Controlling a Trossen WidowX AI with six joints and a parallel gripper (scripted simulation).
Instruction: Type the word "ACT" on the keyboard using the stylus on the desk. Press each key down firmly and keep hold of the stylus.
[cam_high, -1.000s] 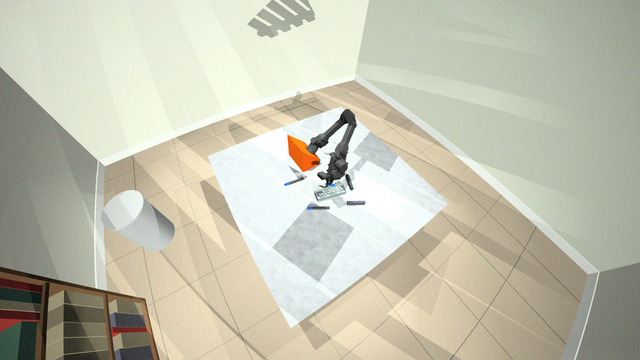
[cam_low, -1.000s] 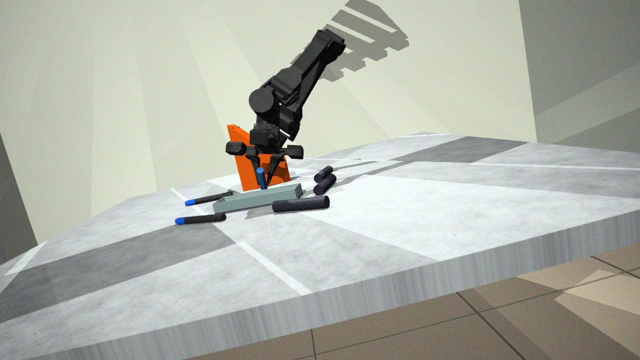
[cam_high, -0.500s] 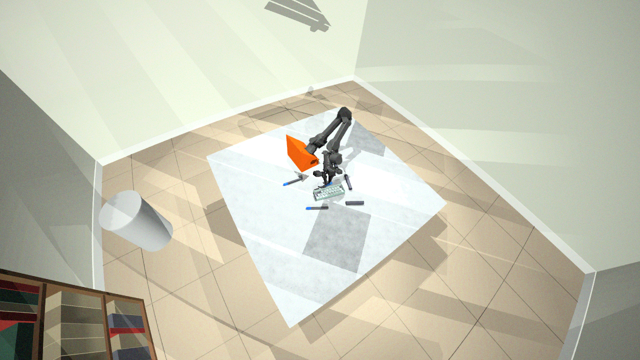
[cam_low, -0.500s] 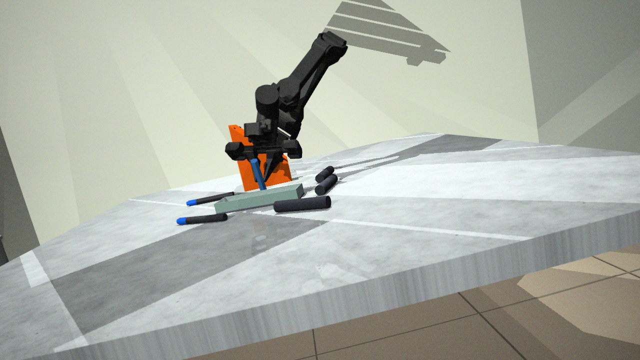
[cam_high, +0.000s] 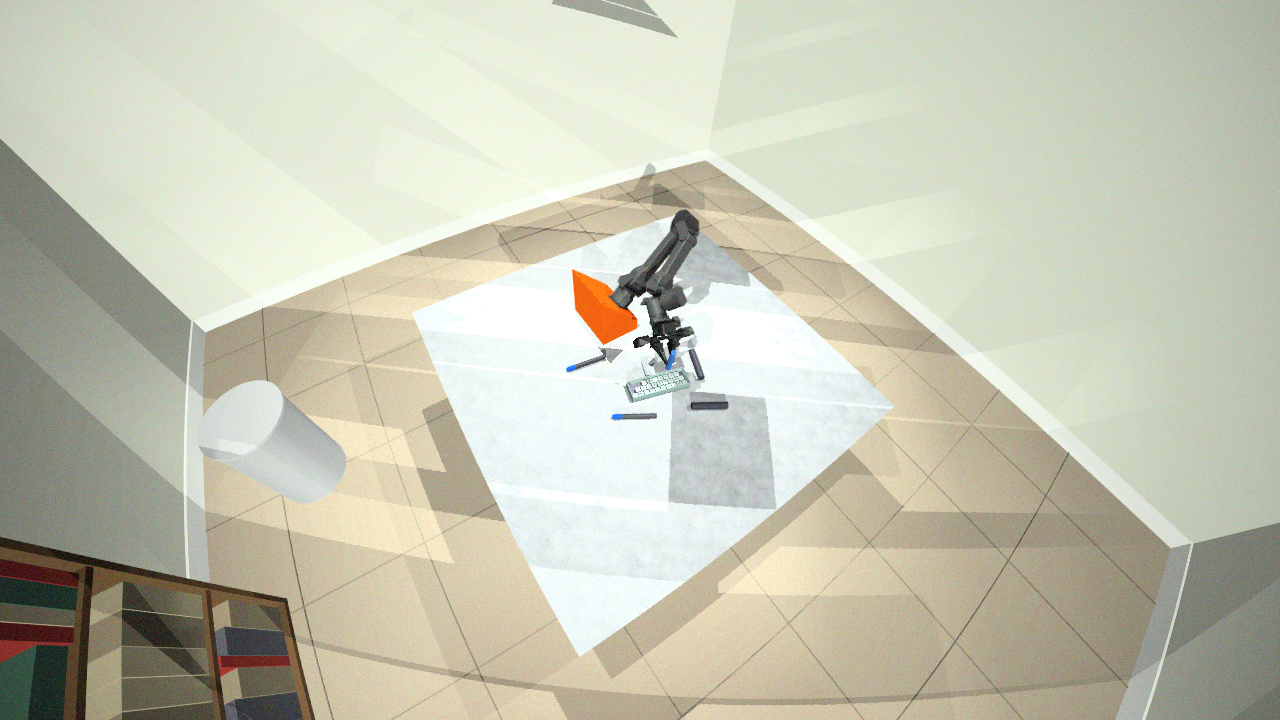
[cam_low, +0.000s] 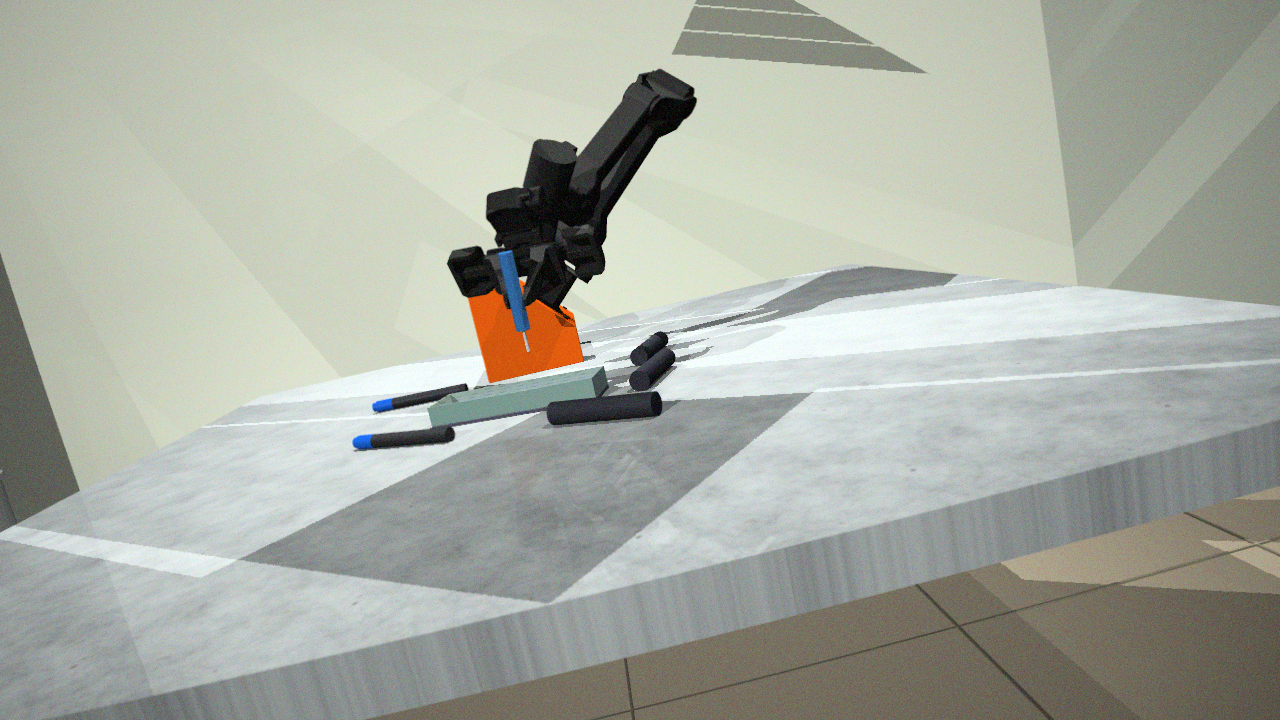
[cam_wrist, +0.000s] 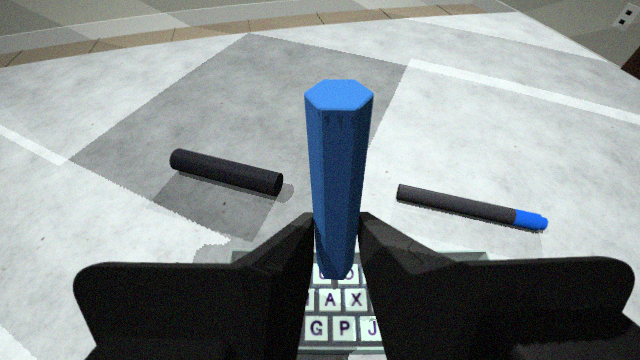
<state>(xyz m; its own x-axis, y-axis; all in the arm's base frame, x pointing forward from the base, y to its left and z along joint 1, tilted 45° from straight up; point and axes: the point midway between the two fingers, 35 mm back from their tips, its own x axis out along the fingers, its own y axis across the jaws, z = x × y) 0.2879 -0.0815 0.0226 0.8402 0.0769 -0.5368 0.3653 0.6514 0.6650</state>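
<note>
Right now the stylus tip is 1 cm behind my gripper tip and 5 cm below it. The rest, counted from my gripper tip: blue stylus 1 cm behind, 2 cm below.
</note>
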